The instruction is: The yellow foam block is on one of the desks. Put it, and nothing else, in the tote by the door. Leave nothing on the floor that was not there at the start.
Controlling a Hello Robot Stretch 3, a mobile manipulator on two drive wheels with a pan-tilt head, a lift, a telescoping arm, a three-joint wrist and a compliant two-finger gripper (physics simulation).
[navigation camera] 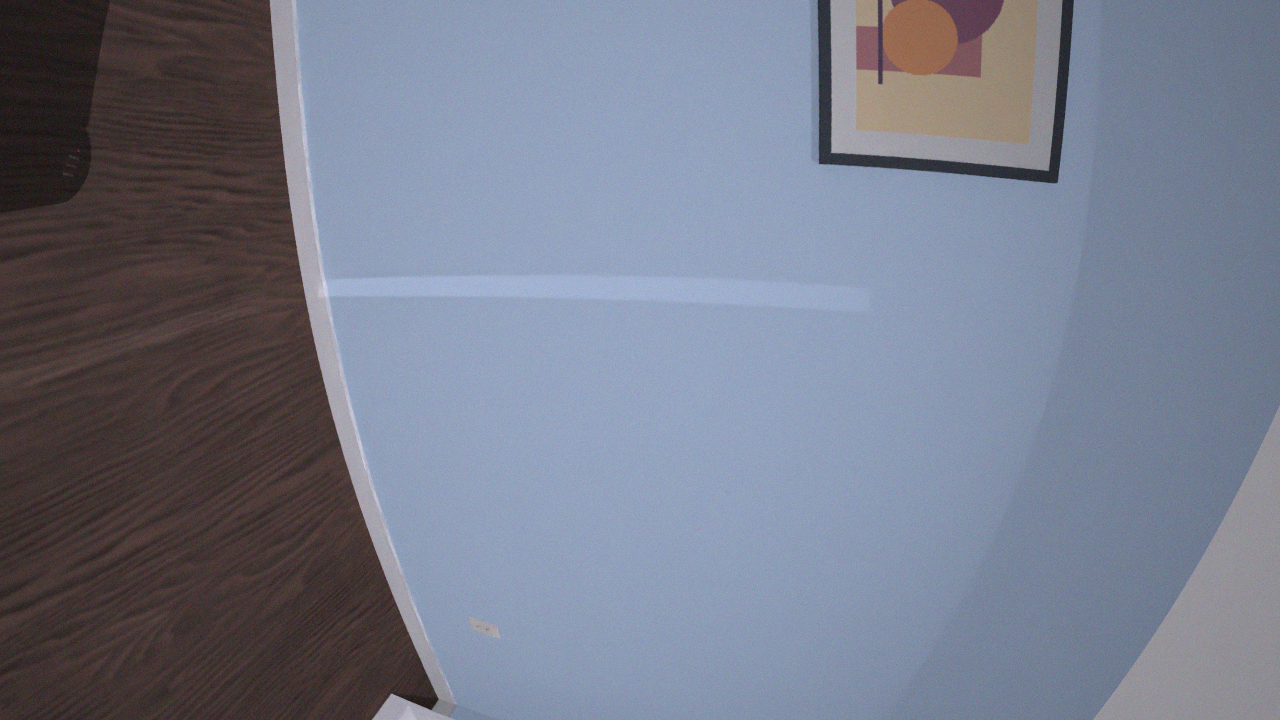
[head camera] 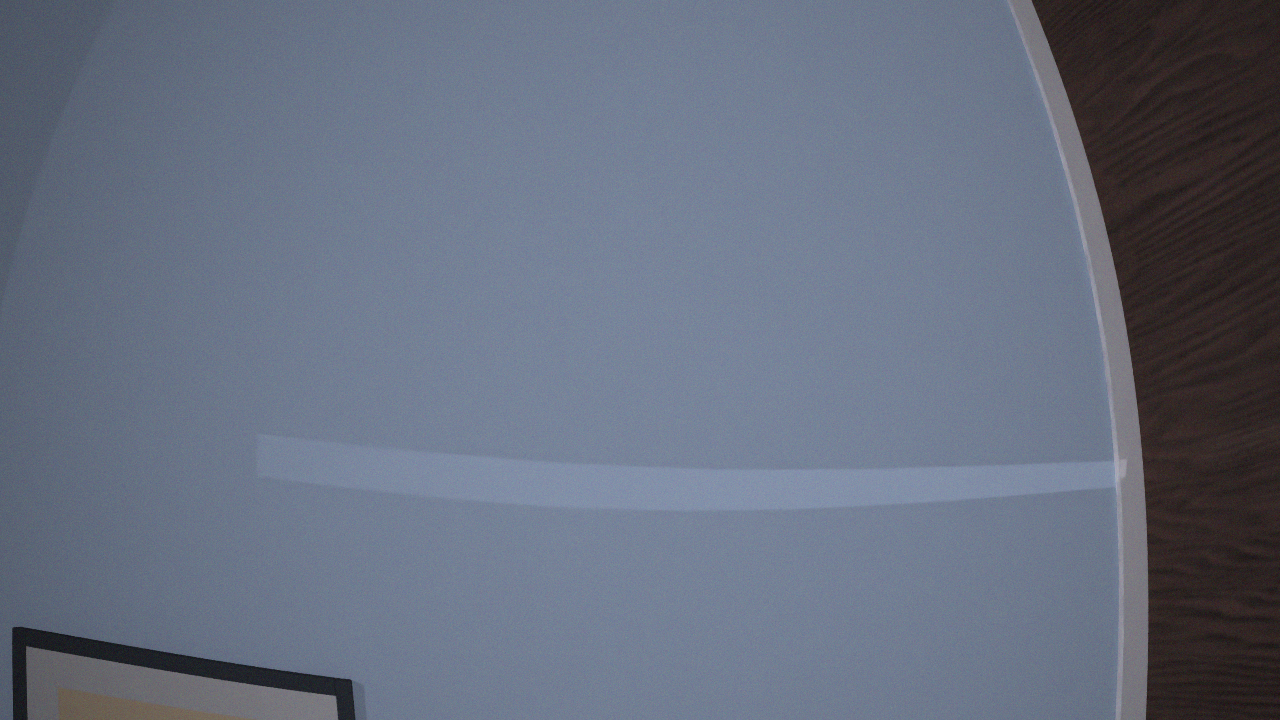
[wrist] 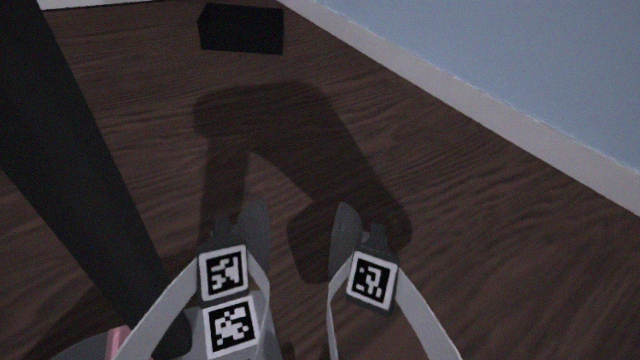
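Note:
My gripper is open and empty in the wrist view, its two fingertips apart above the dark wooden floor. The yellow foam block, the desks, the tote and the door do not show in these views.
A black box-shaped object stands on the floor ahead of the gripper. A blue wall with a pale baseboard runs along the right in the wrist view. A framed picture hangs on it. A white object shows at the bottom of the navigation view.

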